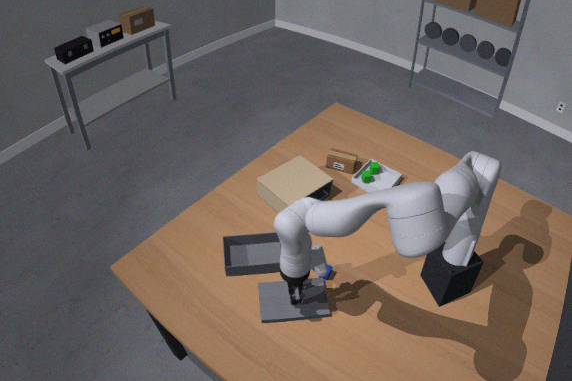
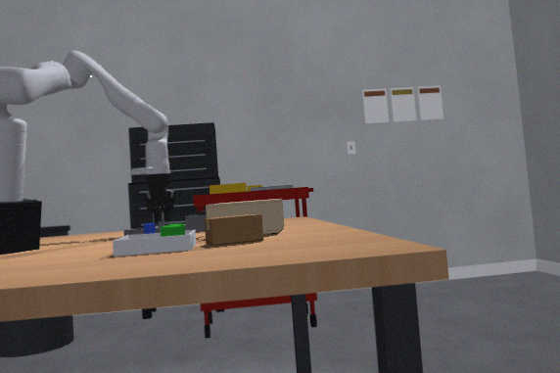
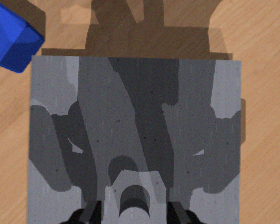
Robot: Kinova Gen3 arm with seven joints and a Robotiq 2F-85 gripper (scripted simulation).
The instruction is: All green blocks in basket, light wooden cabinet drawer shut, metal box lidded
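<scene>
Now: the grey lid 3 cm below my hand. Round my hand: drawer (25 cm ahead, 34 cm to the right, 1 cm below); metal box (19 cm ahead, 4 cm to the right, 2 cm below); light wooden cabinet (27 cm ahead, 34 cm to the right, 1 cm below).
</scene>
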